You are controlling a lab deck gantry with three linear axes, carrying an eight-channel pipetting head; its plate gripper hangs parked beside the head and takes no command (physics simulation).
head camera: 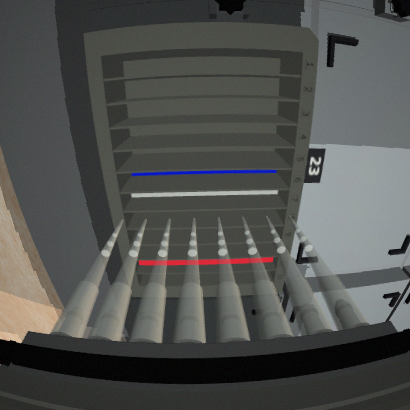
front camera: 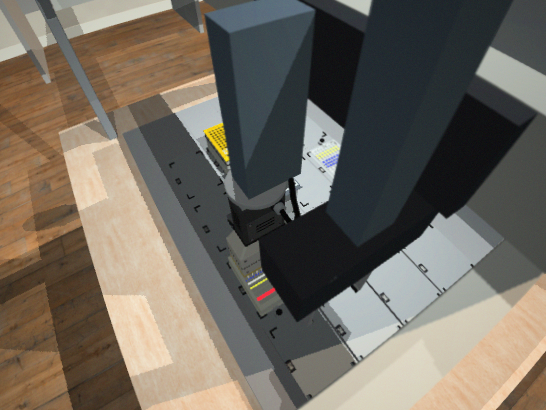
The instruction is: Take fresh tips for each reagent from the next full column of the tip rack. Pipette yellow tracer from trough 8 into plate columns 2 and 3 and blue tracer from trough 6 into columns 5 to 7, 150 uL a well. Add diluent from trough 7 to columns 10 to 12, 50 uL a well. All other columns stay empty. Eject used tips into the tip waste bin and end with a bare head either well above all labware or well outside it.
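Observation:
The pipetting head (front camera: 256, 220) (head camera: 205, 370) carries eight clear tips (head camera: 190, 295) with no visible colour in them. It stands over the reservoir (front camera: 267, 306) (head camera: 200, 37). In the head view the tip ends line up near label 8; their depth cannot be told. Blue (head camera: 204, 173), white (head camera: 204, 194) and red (head camera: 206, 261) strips show; the yellow one (front camera: 259, 284) shows in the front view. The yellow tip rack (front camera: 215, 138) and the plate (front camera: 325, 154), with yellow and blue wells, are partly hidden. The parked gripper is mostly hidden behind the black carriage (front camera: 345, 265). The waste bin cannot be made out.
A large grey-blue column (front camera: 270, 90) rises above the head, and a second one (front camera: 400, 115) stands on the black carriage. The deck's raised corner marks (head camera: 340, 45) lie beside the reservoir, with a label reading 23 (head camera: 314, 165). A wooden edge (front camera: 125, 240) runs along the deck.

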